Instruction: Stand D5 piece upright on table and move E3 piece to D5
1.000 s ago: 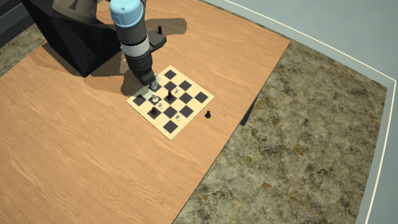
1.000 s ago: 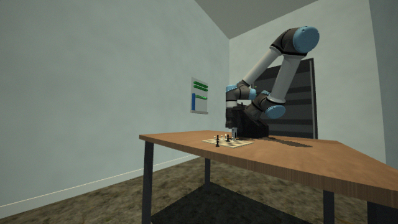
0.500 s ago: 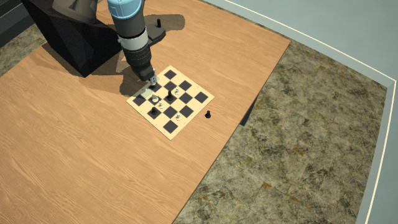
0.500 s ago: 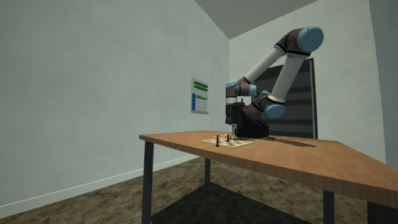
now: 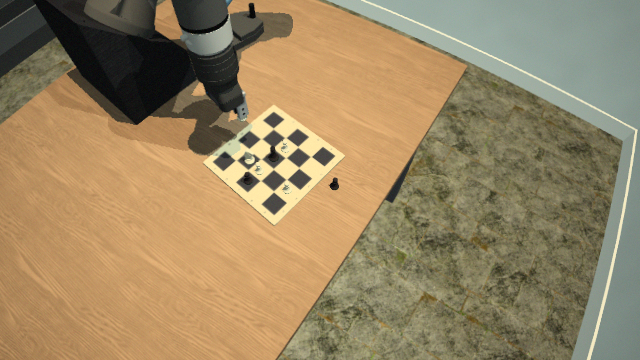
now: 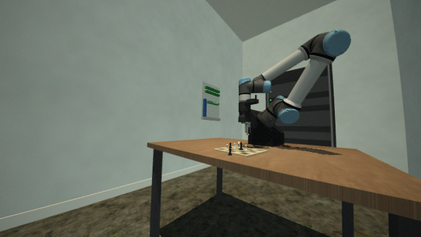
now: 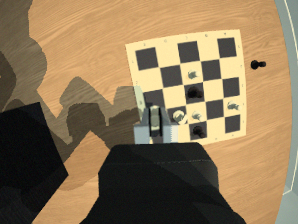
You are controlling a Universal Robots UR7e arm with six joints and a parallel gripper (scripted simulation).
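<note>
Right now the chessboard is 11 cm below my hand, 8 cm ahead of it and 1 cm to the right of it.
</note>
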